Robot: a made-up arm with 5 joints.
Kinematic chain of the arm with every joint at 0, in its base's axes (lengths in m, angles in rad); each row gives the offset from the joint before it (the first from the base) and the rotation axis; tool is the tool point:
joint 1: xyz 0 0 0.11 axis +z
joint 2: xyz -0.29 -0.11 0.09 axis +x
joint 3: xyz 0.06 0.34 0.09 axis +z
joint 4: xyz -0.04 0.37 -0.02 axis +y
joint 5: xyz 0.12 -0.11 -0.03 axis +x
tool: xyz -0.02 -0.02 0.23
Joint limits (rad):
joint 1: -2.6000..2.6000
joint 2: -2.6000..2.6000
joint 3: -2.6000..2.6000
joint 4: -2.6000..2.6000
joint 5: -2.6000..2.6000
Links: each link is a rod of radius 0.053 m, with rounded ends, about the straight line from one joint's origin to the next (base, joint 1, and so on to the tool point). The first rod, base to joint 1, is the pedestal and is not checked.
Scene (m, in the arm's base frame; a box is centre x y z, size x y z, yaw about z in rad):
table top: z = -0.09
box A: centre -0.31 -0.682 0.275 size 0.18 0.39 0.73 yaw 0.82
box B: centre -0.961 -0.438 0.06 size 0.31 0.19 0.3 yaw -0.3
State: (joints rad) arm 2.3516 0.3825 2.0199 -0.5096 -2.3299
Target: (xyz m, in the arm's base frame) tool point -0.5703 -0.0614 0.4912
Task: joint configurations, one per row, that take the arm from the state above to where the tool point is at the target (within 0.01 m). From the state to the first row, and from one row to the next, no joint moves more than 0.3 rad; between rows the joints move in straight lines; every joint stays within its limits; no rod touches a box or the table.
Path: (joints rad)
1: 2.2393 0.5933 1.7855 -0.4127 -2.3572
2: 2.1269 0.8042 1.5511 -0.3158 -2.3845
3: 2.0146 1.0150 1.3166 -0.2189 -2.4118
4: 1.9022 1.2258 1.0822 -0.1220 -2.4391
5: 1.7267 1.1776 0.8265 -0.4167 -2.4149
6: 1.5512 1.1293 0.5708 -0.7114 -2.3908
7: 1.3757 1.0811 0.3151 -1.0061 -2.3667
8: 1.4420 0.8654 0.2180 -0.9184 -2.4445
9: 1.5084 0.6497 0.1209 -0.8307 -2.5222
10: 1.5747 0.4341 0.0239 -0.7430 -2.6000

